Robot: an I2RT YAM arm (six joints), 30 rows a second.
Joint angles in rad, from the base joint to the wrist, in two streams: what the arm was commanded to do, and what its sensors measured. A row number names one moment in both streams.
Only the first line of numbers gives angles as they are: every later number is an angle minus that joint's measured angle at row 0.
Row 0, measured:
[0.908, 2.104, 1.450, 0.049, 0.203, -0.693]
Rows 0 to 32, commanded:
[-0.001, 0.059, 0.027, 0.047, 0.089, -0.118]
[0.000, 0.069, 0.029, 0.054, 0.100, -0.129]
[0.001, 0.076, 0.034, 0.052, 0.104, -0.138]
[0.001, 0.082, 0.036, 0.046, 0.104, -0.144]
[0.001, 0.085, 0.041, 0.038, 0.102, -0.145]
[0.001, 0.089, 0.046, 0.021, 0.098, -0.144]
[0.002, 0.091, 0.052, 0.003, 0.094, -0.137]
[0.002, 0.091, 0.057, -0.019, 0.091, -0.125]
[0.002, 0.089, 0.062, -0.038, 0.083, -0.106]
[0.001, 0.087, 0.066, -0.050, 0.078, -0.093]
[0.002, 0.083, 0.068, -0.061, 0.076, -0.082]
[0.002, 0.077, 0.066, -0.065, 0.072, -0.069]
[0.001, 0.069, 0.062, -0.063, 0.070, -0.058]
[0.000, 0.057, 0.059, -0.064, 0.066, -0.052]
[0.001, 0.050, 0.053, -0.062, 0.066, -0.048]
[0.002, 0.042, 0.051, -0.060, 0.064, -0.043]
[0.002, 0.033, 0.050, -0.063, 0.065, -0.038]
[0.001, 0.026, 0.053, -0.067, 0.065, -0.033]
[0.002, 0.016, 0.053, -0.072, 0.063, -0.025]
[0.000, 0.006, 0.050, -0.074, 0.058, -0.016]
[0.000, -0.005, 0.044, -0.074, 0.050, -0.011]
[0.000, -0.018, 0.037, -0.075, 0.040, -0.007]
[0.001, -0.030, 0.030, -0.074, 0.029, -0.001]
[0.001, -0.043, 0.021, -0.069, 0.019, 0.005]
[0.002, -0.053, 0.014, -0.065, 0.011, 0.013]
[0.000, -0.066, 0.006, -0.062, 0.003, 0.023]
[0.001, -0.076, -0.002, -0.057, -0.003, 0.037]
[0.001, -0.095, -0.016, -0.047, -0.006, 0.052]
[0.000, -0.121, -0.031, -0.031, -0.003, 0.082]
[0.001, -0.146, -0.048, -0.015, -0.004, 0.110]
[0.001, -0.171, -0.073, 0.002, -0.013, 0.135]
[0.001, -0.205, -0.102, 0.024, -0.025, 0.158]
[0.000, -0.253, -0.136, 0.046, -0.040, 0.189]
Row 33, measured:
[0.002, -0.117, -0.051, -0.043, 0.006, 0.065]
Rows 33 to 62, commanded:
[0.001, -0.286, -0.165, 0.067, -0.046, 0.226]
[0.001, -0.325, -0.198, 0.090, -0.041, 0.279]
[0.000, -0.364, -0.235, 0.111, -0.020, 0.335]
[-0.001, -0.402, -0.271, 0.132, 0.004, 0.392]
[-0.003, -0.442, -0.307, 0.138, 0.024, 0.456]
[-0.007, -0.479, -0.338, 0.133, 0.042, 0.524]
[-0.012, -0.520, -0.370, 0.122, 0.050, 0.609]
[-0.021, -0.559, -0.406, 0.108, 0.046, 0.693]
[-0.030, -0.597, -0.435, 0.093, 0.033, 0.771]
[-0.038, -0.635, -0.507, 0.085, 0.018, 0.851]
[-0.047, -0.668, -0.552, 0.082, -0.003, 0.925]
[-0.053, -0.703, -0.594, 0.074, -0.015, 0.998]
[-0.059, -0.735, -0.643, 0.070, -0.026, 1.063]
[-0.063, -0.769, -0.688, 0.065, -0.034, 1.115]
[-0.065, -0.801, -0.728, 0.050, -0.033, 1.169]
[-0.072, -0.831, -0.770, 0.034, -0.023, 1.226]
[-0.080, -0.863, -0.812, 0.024, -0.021, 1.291]
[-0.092, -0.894, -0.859, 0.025, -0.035, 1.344]
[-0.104, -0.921, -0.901, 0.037, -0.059, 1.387]
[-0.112, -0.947, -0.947, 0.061, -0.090, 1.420]
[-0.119, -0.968, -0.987, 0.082, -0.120, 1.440]
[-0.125, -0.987, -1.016, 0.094, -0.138, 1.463]
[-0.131, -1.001, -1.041, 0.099, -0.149, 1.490]
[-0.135, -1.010, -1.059, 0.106, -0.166, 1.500]
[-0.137, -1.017, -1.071, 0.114, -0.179, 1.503]
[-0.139, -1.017, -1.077, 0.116, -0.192, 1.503]
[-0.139, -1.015, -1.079, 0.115, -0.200, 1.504]
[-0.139, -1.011, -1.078, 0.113, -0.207, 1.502]
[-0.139, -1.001, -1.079, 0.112, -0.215, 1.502]
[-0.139, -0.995, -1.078, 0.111, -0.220, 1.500]
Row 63, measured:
[-0.135, -0.998, -1.080, 0.061, -0.168, 1.447]
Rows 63 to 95, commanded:
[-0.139, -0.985, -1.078, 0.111, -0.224, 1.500]
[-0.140, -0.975, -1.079, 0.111, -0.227, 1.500]
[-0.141, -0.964, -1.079, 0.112, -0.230, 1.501]
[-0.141, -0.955, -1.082, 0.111, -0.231, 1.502]
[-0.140, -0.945, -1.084, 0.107, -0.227, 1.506]
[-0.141, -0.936, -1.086, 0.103, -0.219, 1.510]
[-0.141, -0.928, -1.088, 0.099, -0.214, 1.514]
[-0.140, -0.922, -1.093, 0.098, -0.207, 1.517]
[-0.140, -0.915, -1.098, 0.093, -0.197, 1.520]
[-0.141, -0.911, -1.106, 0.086, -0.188, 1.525]
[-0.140, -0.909, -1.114, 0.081, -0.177, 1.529]
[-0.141, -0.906, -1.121, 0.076, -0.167, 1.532]
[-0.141, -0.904, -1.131, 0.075, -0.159, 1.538]
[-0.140, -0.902, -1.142, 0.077, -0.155, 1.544]
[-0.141, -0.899, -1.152, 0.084, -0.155, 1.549]
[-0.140, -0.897, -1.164, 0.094, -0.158, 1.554]
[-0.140, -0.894, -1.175, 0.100, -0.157, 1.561]
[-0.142, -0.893, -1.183, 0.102, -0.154, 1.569]
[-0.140, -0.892, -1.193, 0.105, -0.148, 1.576]
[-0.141, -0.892, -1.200, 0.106, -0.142, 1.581]
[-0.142, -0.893, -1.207, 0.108, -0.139, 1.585]
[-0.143, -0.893, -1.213, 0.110, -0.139, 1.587]
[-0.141, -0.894, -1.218, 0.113, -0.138, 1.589]
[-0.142, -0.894, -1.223, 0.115, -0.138, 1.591]
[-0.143, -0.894, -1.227, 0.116, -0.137, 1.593]
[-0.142, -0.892, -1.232, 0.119, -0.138, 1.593]
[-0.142, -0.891, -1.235, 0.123, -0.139, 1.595]
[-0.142, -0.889, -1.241, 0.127, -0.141, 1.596]
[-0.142, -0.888, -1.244, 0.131, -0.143, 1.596]
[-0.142, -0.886, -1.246, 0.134, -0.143, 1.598]
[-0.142, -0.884, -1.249, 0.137, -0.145, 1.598]
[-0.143, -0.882, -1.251, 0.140, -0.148, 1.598]
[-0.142, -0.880, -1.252, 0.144, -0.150, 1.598]
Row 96, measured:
[-0.138, -0.911, -1.206, 0.234, -0.176, 1.601]
